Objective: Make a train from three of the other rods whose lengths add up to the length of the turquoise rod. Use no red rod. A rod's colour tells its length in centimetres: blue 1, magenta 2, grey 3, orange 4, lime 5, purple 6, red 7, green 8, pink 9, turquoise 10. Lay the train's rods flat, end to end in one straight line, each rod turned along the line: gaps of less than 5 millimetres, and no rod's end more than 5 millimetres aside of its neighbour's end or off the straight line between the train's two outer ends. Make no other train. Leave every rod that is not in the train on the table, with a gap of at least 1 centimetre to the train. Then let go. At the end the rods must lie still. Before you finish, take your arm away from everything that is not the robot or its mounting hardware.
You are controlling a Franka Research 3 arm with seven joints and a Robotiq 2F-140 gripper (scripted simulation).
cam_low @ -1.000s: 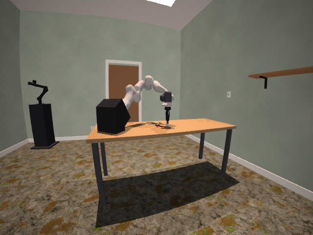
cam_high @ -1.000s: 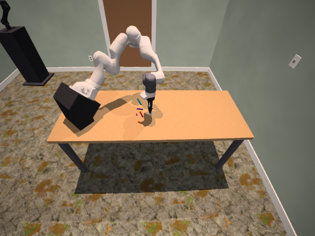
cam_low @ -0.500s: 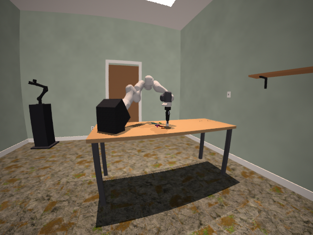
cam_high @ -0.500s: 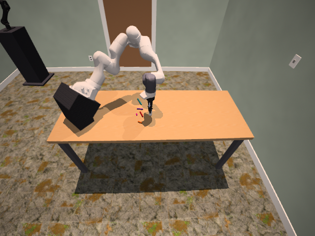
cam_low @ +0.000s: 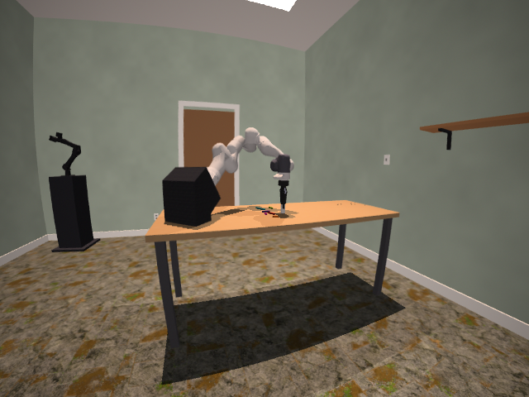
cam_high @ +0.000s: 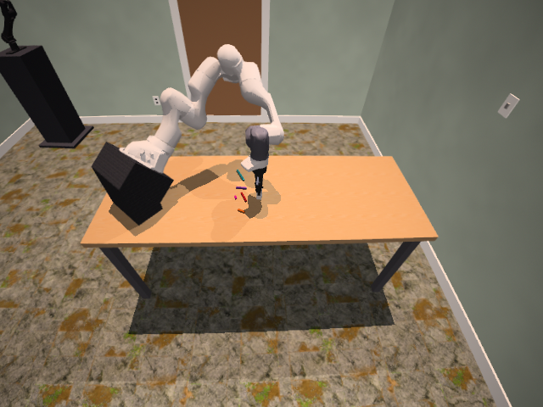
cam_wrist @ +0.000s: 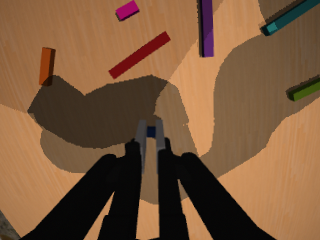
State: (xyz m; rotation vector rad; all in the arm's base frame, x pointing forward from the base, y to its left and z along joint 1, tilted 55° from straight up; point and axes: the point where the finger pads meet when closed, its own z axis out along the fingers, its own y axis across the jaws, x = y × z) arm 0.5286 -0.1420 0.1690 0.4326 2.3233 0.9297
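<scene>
My hand is 3 cm above the blue rod. The rest, counted from my hand: magenta rod 13 cm behind, 1 cm to the right, 3 cm below; purple rod 11 cm behind, 7 cm to the left, 3 cm below; red rod 9 cm behind, 3 cm below.
</scene>
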